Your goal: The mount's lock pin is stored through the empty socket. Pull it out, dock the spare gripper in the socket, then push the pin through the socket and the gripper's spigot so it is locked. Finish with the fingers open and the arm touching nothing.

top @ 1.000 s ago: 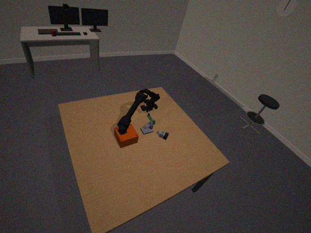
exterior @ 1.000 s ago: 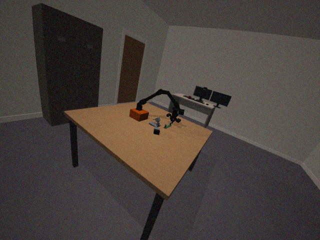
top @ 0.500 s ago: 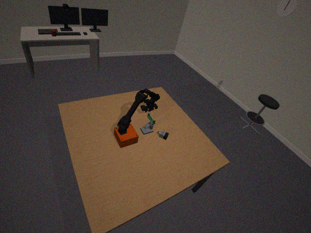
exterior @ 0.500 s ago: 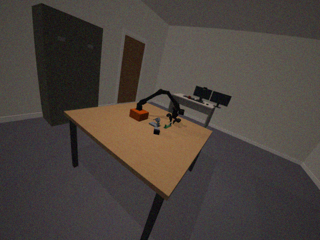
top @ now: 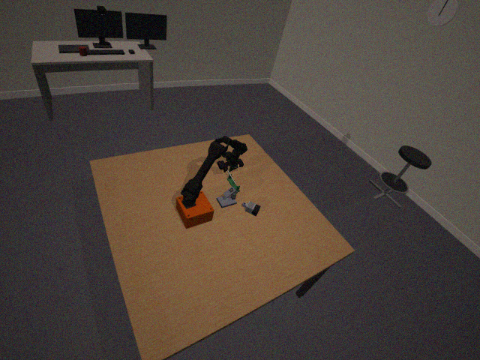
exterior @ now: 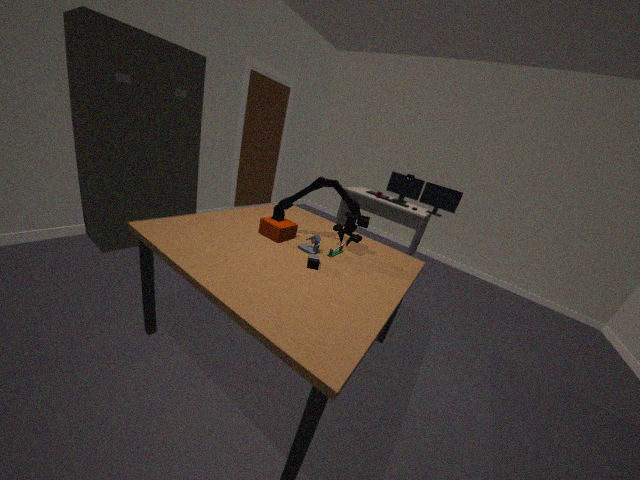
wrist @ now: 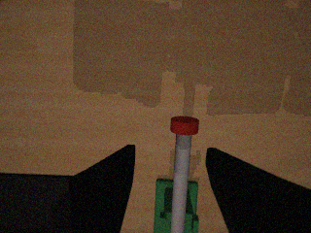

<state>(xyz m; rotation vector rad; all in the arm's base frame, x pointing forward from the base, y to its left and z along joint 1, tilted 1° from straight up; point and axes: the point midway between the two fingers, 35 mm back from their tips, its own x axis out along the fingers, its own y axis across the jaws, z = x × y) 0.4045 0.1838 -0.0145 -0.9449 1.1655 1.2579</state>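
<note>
Now: gripper tip 100 mm to the left of the green holder and 20 mm above it. Also, from my gripper tip: spare gripper 340 mm to the right, 30 mm behind, 20 mm below; grey mount 210 mm to the right, 120 mm behind, 10 mm above.
</note>
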